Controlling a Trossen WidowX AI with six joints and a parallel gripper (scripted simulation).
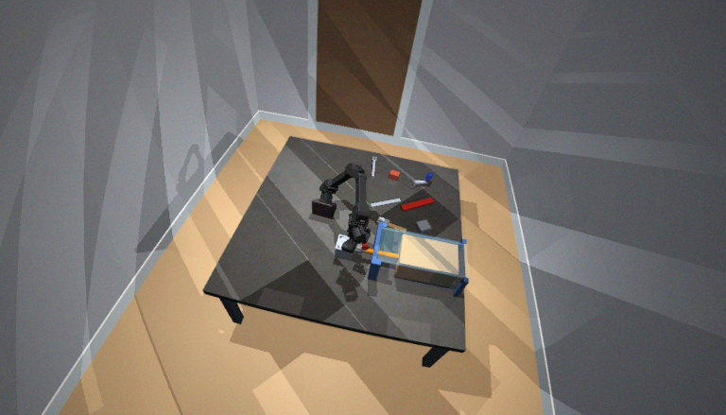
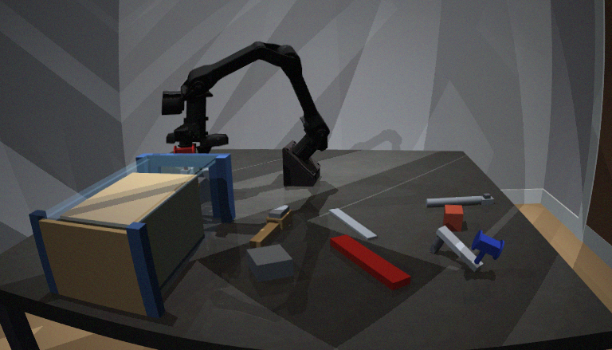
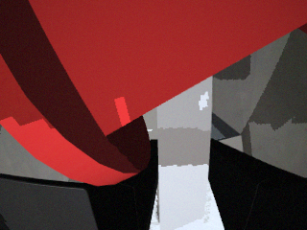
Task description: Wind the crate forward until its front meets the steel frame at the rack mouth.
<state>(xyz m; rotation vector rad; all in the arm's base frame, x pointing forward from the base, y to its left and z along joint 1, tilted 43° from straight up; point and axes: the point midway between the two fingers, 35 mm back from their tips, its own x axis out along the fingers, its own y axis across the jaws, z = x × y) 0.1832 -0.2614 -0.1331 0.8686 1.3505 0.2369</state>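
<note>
Now: gripper tip 50 mm short of the red spool-shaped grip, 20 mm to the left of it and 50 mm below it. Round my gripper tip: grey winch (60 mm behind, 10 mm to the left, 60 mm below); then clear-panelled cubby (360 mm ahead, 30 mm to the right, 20 mm above); then wooden-handled tool (200 mm ahead, 230 mm to the left, 70 mm below).
</note>
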